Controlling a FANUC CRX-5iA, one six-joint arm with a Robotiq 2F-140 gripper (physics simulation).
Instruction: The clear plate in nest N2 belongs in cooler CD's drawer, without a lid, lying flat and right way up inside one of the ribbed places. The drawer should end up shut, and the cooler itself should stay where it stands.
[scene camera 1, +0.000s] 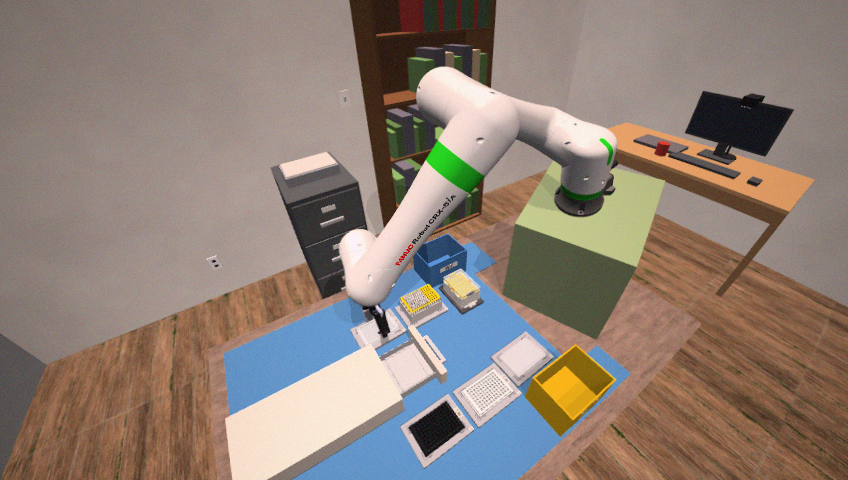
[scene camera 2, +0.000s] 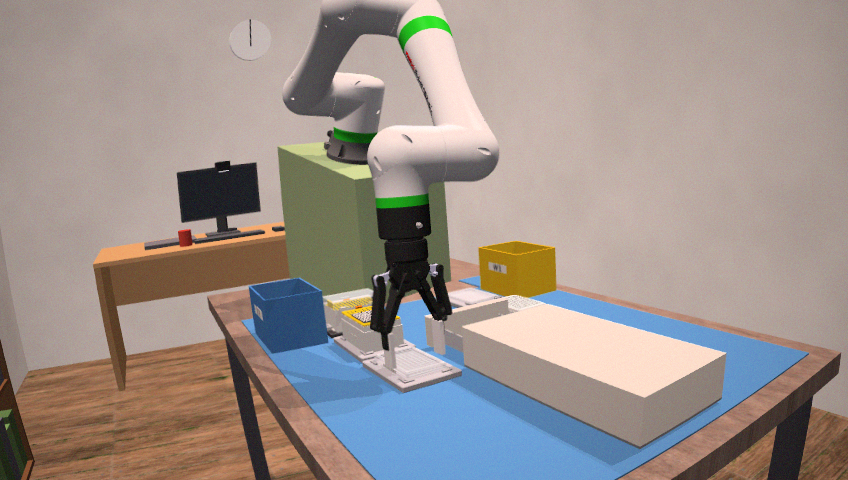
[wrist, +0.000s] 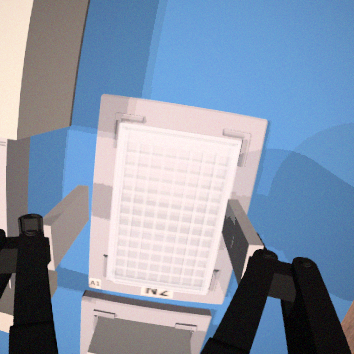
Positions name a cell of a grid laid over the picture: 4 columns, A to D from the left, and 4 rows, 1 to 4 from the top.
cream cooler: scene camera 1 B4; scene camera 2 D4; wrist A1
